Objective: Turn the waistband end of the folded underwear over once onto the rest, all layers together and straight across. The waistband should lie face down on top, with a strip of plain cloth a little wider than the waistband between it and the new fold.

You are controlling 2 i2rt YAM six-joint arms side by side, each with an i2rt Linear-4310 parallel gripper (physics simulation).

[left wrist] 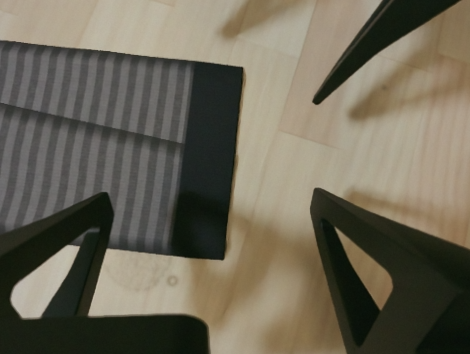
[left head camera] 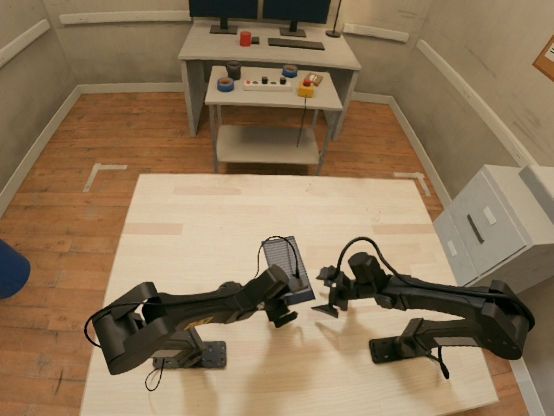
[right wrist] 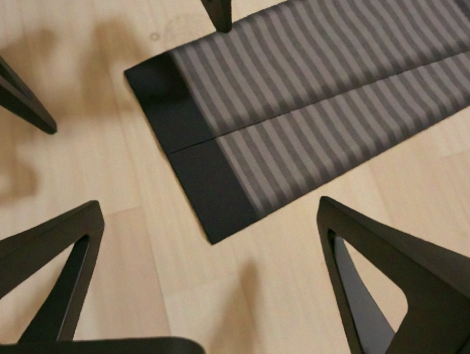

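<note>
The folded underwear, a long striped grey strip (left head camera: 281, 254) (left wrist: 125, 95) (right wrist: 300, 65), lies flat with a lengthwise layer edge along it. Its plain dark waistband (left head camera: 307, 295) (left wrist: 209, 150) (right wrist: 160, 112) is at the end nearest the arm bases and is not turned over. My left gripper (left head camera: 298, 300) (left wrist: 212, 200) is open and empty above the waistband end, one finger over the stripes and one beyond the band. My right gripper (left head camera: 317, 291) (right wrist: 211, 209) is open and empty above the band's right corner. The left arm hides part of the cloth in the head view.
The cloth lies on a pale wooden table (left head camera: 200, 250). The two grippers are close together; a finger of the other arm shows in each wrist view. Beyond the table are a small cart (left head camera: 267, 162) and a desk (left head camera: 215, 50); a grey cabinet (left head camera: 480, 220) stands at the right.
</note>
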